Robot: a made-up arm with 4 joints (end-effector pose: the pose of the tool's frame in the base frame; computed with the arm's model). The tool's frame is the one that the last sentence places.
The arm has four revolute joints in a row. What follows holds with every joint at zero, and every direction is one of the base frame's. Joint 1 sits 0.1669 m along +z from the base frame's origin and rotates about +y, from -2.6 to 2.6 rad. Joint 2 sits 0.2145 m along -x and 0.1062 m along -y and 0.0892 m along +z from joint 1 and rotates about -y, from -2.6 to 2.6 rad. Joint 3 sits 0.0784 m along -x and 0.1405 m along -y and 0.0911 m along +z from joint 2 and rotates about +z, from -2.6 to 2.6 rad. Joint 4 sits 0.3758 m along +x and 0.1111 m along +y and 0.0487 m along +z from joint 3 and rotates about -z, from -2.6 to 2.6 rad. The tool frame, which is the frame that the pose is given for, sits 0.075 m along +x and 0.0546 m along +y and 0.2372 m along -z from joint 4; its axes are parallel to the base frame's.
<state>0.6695 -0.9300 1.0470 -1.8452</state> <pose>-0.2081 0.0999 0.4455 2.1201 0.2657 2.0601</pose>
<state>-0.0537 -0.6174 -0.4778 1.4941</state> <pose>0.0057 -0.4112 -0.0128 -0.5536 0.3665 -1.9117</pose>
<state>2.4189 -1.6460 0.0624 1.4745</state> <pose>0.0831 -0.1778 0.5842 1.5128 -1.7741 -0.7526</pose>
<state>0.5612 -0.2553 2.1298 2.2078</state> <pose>-0.4057 0.0616 0.5033 -0.0318 0.8161 -0.0736</pose>
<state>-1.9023 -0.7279 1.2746 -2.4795</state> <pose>0.0348 0.0574 -0.1994 1.4375 -0.4546 -2.1601</pose>
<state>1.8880 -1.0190 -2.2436 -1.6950</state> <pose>0.2586 -0.6024 0.4686 -0.7894 2.8054 -0.0930</pose>
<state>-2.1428 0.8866 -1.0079 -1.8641</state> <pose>-0.1706 -0.4128 0.0601 -1.2615 -2.7645 0.0708</pose>
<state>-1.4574 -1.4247 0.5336 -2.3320</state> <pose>-0.0082 0.0080 -0.1302 -0.0469 -0.0065 2.8652</pose>
